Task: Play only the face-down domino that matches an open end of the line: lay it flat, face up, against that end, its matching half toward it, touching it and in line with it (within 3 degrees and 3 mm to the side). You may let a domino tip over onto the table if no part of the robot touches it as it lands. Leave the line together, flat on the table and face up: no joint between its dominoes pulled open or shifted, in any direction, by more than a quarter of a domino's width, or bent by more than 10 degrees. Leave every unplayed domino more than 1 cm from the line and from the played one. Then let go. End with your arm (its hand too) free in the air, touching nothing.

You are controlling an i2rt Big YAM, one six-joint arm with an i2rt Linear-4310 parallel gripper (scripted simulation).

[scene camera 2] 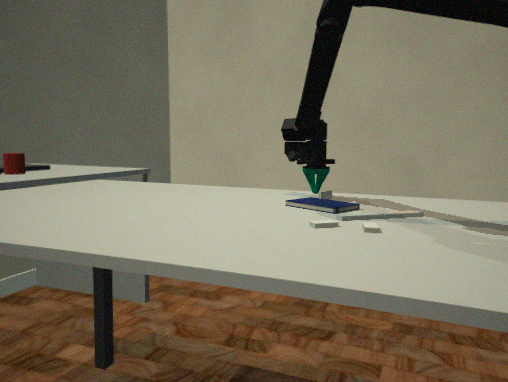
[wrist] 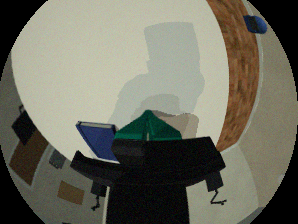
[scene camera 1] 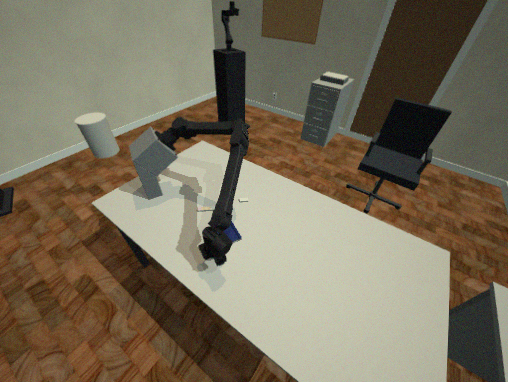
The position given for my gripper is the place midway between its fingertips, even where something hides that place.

I see my gripper (scene camera 2: 315, 193) and a book (scene camera 2: 323, 205).
The book shows as well in the wrist view (wrist: 99, 137). My gripper is seen too in the wrist view (wrist: 147, 113).
